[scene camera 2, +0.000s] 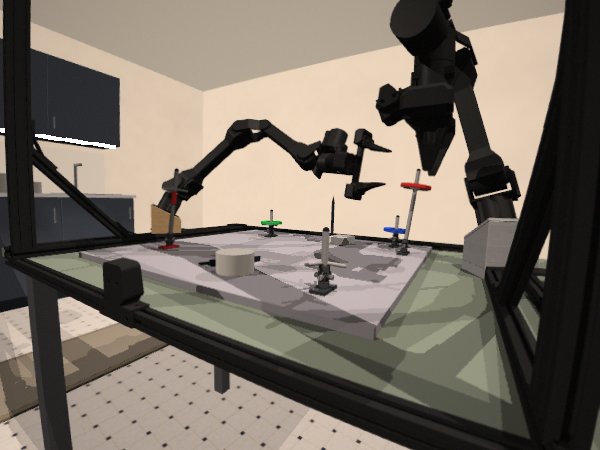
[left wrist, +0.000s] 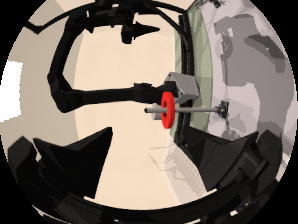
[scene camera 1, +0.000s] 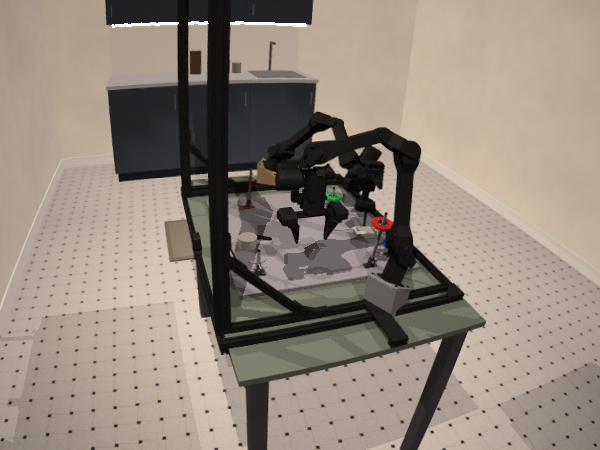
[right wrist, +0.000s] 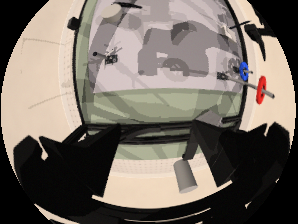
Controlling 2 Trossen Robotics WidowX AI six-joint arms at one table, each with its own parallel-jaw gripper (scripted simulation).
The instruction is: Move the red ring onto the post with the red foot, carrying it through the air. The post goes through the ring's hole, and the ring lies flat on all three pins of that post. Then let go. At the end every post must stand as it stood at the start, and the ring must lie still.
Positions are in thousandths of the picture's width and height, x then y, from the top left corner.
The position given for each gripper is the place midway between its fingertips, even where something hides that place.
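Observation:
The left gripper shows in scene camera 2 (scene camera 2: 648, 372), in scene camera 1 (scene camera 1: 629, 446) and in the left wrist view (left wrist: 498, 583). The right gripper is in view too, at (scene camera 2: 716, 386), at (scene camera 1: 518, 537) and, in the right wrist view, at (right wrist: 529, 565).

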